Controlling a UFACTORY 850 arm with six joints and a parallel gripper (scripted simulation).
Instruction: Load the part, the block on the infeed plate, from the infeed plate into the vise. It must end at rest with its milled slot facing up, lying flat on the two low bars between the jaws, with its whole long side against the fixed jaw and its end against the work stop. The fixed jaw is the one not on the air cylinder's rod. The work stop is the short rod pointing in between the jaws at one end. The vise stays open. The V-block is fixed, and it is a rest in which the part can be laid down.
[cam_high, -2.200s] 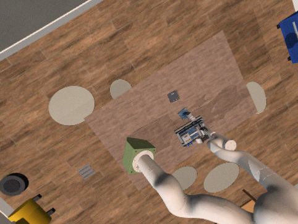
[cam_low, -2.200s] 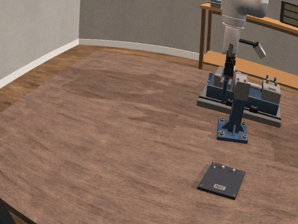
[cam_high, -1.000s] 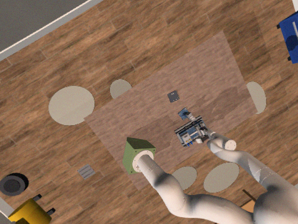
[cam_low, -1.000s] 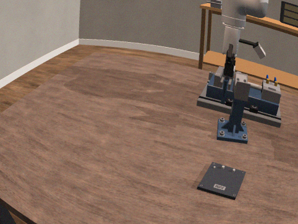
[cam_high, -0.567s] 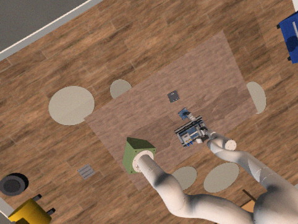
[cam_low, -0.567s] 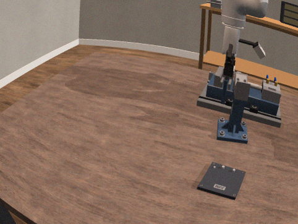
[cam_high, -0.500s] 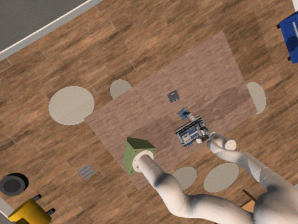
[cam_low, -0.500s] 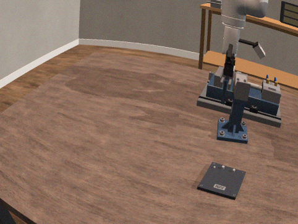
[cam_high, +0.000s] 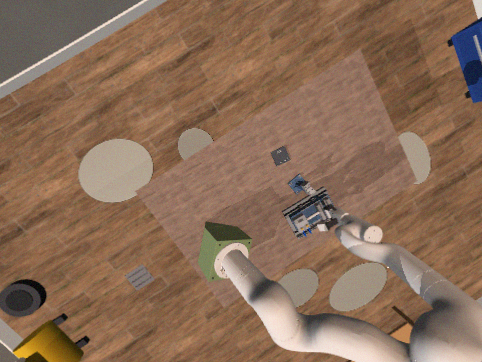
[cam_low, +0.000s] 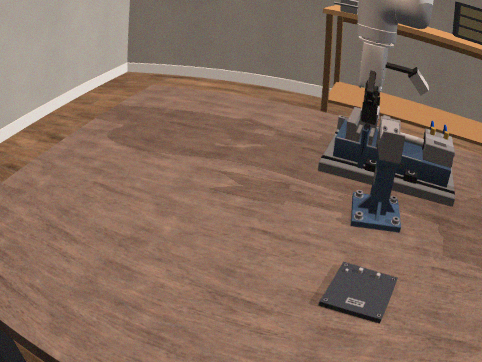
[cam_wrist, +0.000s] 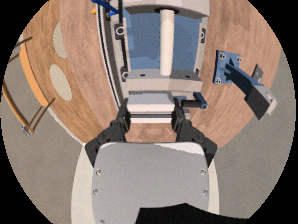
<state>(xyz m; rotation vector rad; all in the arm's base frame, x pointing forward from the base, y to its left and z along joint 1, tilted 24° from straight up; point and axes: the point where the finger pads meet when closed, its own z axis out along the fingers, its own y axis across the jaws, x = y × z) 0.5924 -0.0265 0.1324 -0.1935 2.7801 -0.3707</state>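
The part is 10 mm below my hand. The rest, counted from my hand: air cylinder: 170 mm behind, 30 mm below.
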